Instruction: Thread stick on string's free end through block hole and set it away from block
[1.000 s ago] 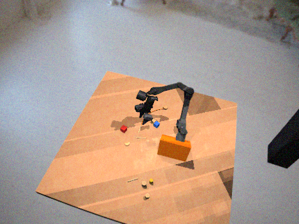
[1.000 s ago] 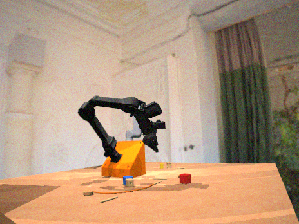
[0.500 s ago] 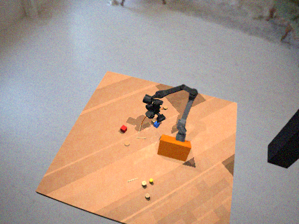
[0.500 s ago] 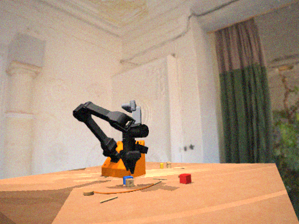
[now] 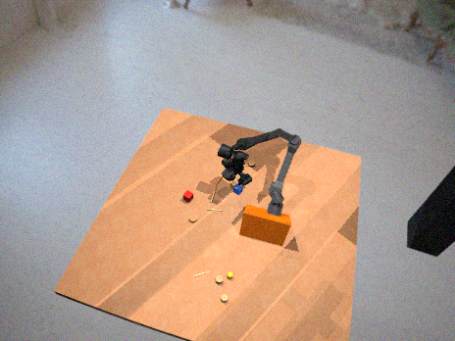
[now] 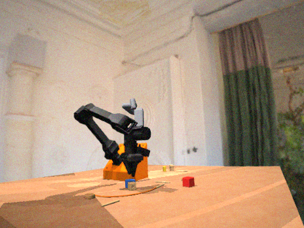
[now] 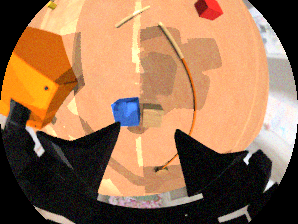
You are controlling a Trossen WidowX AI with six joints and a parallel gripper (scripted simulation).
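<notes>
The blue cube is 40 mm below my gripper tip, 30 mm behind it and 20 mm to the left of it. Also, from my gripper tip: small wooden block: 40 mm below, 10 mm ahead; then wooden button: 200 mm to the right, 50 mm below, 40 mm behind; then thin wooden stick: 90 mm to the left, 90 mm ahead, 60 mm below.
</notes>
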